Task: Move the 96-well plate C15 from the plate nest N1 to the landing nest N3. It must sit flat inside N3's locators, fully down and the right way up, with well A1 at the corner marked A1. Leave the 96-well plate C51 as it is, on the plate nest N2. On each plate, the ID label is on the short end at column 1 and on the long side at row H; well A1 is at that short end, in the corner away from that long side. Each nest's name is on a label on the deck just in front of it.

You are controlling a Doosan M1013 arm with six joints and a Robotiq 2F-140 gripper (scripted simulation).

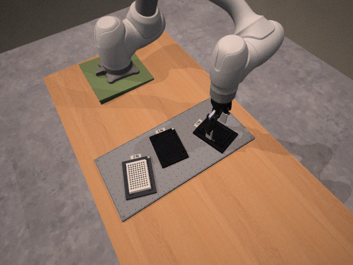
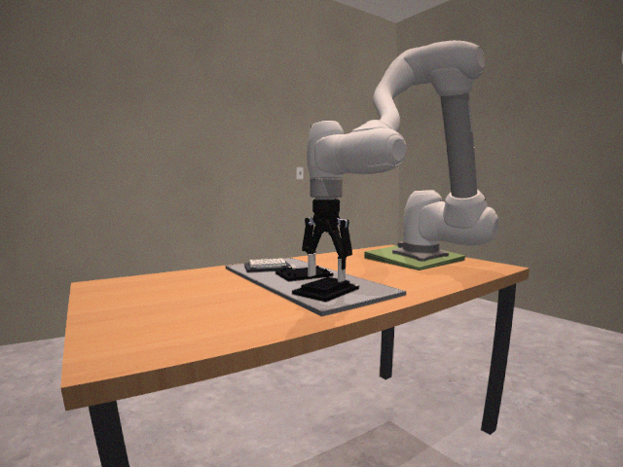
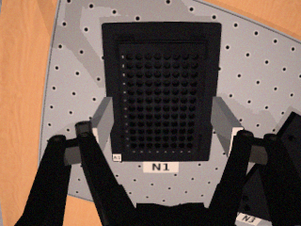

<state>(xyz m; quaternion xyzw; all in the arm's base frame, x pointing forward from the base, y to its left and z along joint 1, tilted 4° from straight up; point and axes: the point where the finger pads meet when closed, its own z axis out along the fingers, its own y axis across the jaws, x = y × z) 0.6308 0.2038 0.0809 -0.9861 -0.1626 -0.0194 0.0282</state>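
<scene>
My gripper is now 40 mm above the black 96-well plate C15. From my hand the other things lie so: black plate nest N1 (60 mm below); then black landing nest N3 (210 mm to the right, 60 mm below, 50 mm behind); then N1 label (90 mm behind, 60 mm below, 30 mm to the right).
</scene>
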